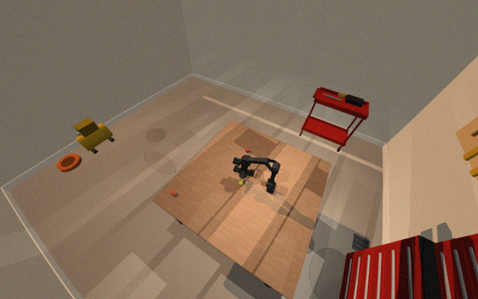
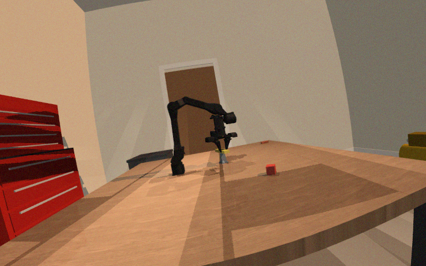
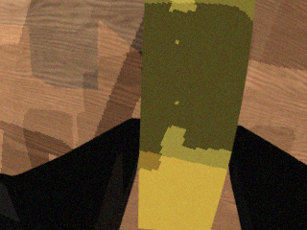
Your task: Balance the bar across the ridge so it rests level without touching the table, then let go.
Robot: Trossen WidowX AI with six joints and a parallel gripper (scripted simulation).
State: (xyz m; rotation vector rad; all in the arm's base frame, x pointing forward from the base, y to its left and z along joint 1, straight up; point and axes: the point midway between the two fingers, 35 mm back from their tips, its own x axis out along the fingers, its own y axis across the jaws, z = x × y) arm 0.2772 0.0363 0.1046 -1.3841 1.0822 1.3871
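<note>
Right now my gripper tip is 10 mm past the yellow bar and 30 mm to the right of it. The rest, counted from my gripper tip: flat orange-red block 460 mm ahead, 460 mm to the left, 60 mm below; red cube 130 mm ahead, 330 mm to the right, 50 mm below.
</note>
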